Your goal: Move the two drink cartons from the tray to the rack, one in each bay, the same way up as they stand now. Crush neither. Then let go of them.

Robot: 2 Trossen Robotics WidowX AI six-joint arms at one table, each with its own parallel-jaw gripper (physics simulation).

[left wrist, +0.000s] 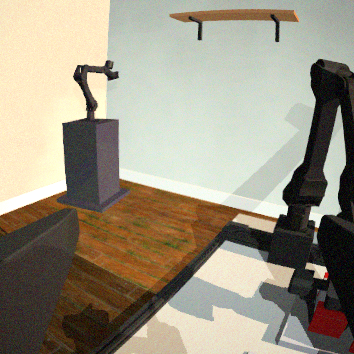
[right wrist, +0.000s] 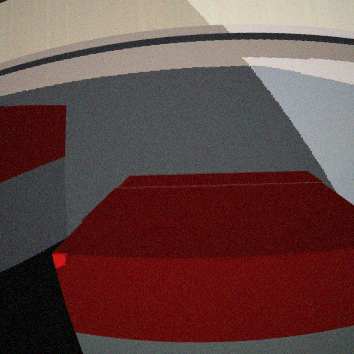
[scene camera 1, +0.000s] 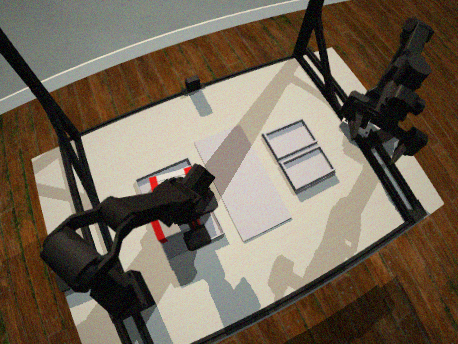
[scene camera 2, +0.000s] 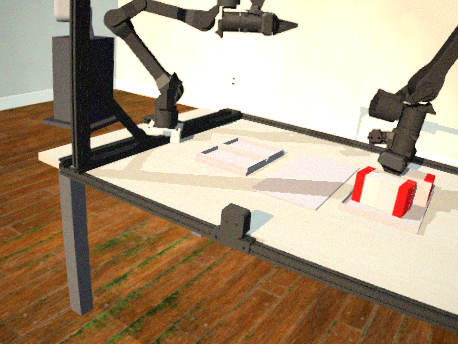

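Seen in the pictures: left gripper, between the fingertips: [left wrist: 203, 225] [scene camera 1: 372, 152] [scene camera 2: 296, 24]; right gripper, between the fingertips: [left wrist: 326, 325] [right wrist: 218, 222]; left arm's base, origin of its link: [scene camera 2: 165, 125]; right arm's base, origin of its link: [left wrist: 295, 224] [scene camera 1: 121, 296].
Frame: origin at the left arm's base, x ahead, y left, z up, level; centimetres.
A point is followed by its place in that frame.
Observation:
Two white drink cartons with red bands stand in the grey tray [scene camera 1: 142, 180] {z -3.0, x 57.7, y -47.4 cm} [scene camera 2: 364, 209] {z -3.1, x 49.9, y -40.2 cm} [right wrist: 158, 116] {z -3.0, x 54.6, y -28.3 cm} at the left of the table. My right gripper [scene camera 1: 194, 228] [scene camera 2: 389, 164] is down in the tray and shut on the nearer carton [scene camera 1: 158, 231] {z 3.2, x 67.5, y -32.5 cm} [right wrist: 211, 246] {z 2.8, x 57.3, y -27.9 cm} [left wrist: 326, 321] {z 0.4, x 57.8, y -27.2 cm}. The other carton [scene camera 1: 167, 175] {z 3.8, x 53.7, y -39.6 cm} [right wrist: 31, 137] {z -0.5, x 52.8, y -31.6 cm} stands just beside it; in scene camera 2 the cartons [scene camera 2: 381, 192] {z 1.2, x 52.9, y -39.9 cm} show at the right edge. The two-bay rack [scene camera 1: 280, 158] {z -2.0, x 28.6, y -16.4 cm} [scene camera 2: 262, 164] {z -2.9, x 28.4, y -18.2 cm} lies empty at the centre right. My left gripper [scene camera 1: 361, 127] [scene camera 2: 292, 24] {z 32.7, x 35.0, y -0.2 cm} [left wrist: 203, 225] {z 32.7, x 35.0, y -0.2 cm} is open and empty, high above the table's edge.
A flat pale mat [scene camera 1: 258, 201] {z -3.2, x 43.8, y -15.2 cm} [scene camera 2: 309, 174] {z -3.2, x 40.4, y -21.6 cm} lies between the tray and the rack. A black frame [scene camera 1: 316, 51] {z 9.9, x -8.9, y -23.9 cm} [scene camera 2: 79, 85] {z 17.0, x -14.7, y -32.3 cm} rims the table with upright posts. A small dark block [scene camera 1: 192, 82] {z 1.5, x 22.3, y -54.1 cm} [scene camera 2: 235, 220] {z 0.2, x 21.2, y -56.2 cm} sits on one edge.

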